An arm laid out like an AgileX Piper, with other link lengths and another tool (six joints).
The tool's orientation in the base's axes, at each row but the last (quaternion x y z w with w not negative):
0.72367 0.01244 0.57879 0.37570
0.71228 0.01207 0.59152 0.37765
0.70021 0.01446 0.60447 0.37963
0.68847 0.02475 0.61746 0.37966
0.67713 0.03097 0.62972 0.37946
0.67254 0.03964 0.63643 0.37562
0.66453 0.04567 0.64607 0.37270
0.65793 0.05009 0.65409 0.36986
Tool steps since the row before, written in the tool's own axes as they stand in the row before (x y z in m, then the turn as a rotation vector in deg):
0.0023 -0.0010 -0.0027 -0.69 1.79 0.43
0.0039 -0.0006 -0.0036 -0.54 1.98 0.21
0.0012 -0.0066 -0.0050 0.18 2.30 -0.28
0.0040 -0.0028 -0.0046 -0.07 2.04 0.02
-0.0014 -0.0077 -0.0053 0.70 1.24 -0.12
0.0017 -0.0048 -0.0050 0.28 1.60 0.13
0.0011 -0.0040 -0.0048 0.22 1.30 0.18
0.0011 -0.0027 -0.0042 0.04 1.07 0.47
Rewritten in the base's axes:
-0.0011 0.0032 0.0015 -0.61 -1.82 0.41
-0.0016 0.0041 0.0030 -0.83 -1.78 0.64
-0.0011 0.0078 -0.0027 -1.20 -1.41 1.41
-0.0018 0.0063 0.0015 -0.89 -1.49 1.07
-0.0016 0.0073 -0.0058 -0.50 -0.46 1.26
-0.0021 0.0066 -0.0017 -0.51 -1.05 1.13
-0.0024 0.0056 -0.0019 -0.35 -0.89 0.92
-0.0025 0.0043 -0.0011 -0.02 -0.95 0.68

